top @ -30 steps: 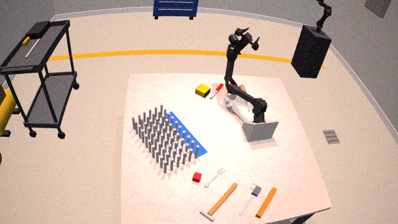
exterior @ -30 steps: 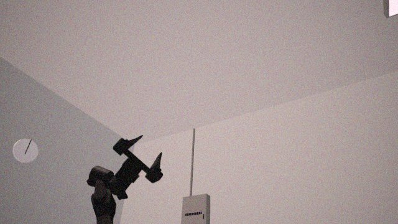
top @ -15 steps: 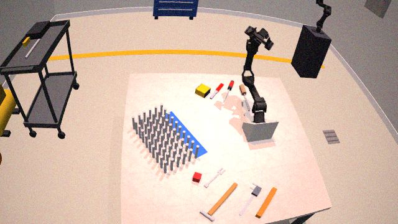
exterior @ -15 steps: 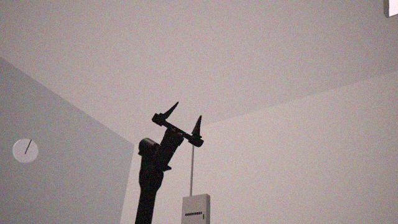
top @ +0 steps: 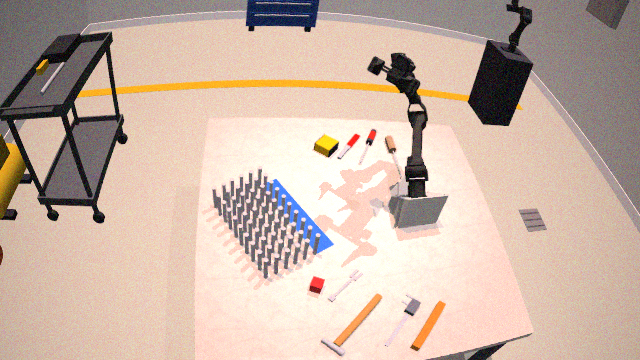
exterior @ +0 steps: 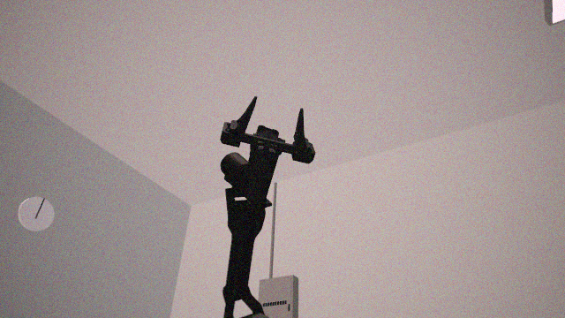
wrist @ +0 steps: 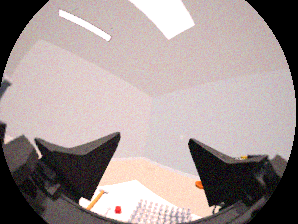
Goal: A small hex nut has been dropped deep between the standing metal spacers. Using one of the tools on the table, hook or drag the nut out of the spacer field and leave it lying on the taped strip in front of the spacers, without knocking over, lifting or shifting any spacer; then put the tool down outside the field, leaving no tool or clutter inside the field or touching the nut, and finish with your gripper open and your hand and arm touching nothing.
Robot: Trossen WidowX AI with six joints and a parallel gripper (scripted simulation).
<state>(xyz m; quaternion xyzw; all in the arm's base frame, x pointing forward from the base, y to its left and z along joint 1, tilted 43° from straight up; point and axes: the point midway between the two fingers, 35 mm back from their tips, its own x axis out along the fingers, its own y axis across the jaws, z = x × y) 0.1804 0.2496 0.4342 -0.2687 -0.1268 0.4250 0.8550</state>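
My gripper tip is now 620 mm above the yellow block, 340 mm to the left of it and 50 mm short of it. The rest, counted from my gripper tip: brown-handled screwdriver (620 mm below, 260 mm behind, 240 mm to the right); then blue taped strip (640 mm below, 240 mm ahead, 20 mm to the left); then fork-ended tool (630 mm below, 370 mm to the left, 120 mm ahead).
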